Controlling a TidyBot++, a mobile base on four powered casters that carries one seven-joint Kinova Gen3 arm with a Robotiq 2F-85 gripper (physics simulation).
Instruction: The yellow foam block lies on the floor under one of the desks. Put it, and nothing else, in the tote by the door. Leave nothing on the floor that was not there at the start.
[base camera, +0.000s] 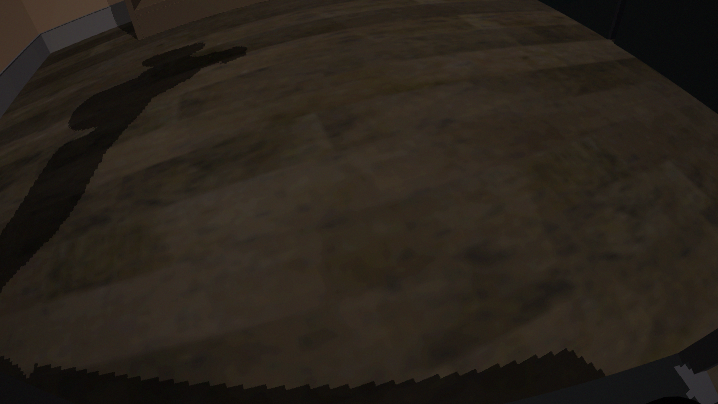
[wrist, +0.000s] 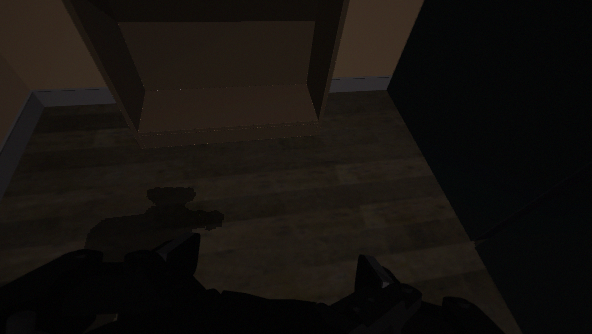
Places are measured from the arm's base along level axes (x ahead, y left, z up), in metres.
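Pixels of known places: gripper, fingertip midpoint: (wrist: 277, 261).
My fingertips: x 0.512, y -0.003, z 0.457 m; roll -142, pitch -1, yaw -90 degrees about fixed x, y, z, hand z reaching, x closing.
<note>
Behind a point stands the place of what it marks.
My gripper (wrist: 277, 261) @[x 0.512, y -0.003, z 0.457 m] is open, with its two dark fingertips wide apart at the bottom of the wrist view and no object between them. It hangs above the wooden floor (base camera: 351, 211) @[x 0.418, y 0.013, z -0.396 m] (wrist: 280, 200) @[x 1.038, y 0.028, z -0.396 m]. The yellow foam block, a desk and the tote do not show clearly in either view. The picture is dim.
A brown open-fronted cabinet or shelf unit (base camera: 165, 22) @[x 1.224, y 0.560, z -0.369 m] (wrist: 227, 136) @[x 1.300, y 0.304, z -0.357 m] stands against the far wall. A tall dark panel (base camera: 667, 40) (wrist: 510, 115) runs along the right. A pale skirting board (base camera: 75, 29) @[x 1.399, y 1.042, z -0.344 m] (wrist: 75, 97) @[x 1.401, y 1.036, z -0.349 m] edges the walls. The arm's shadow lies on the floor at left.
</note>
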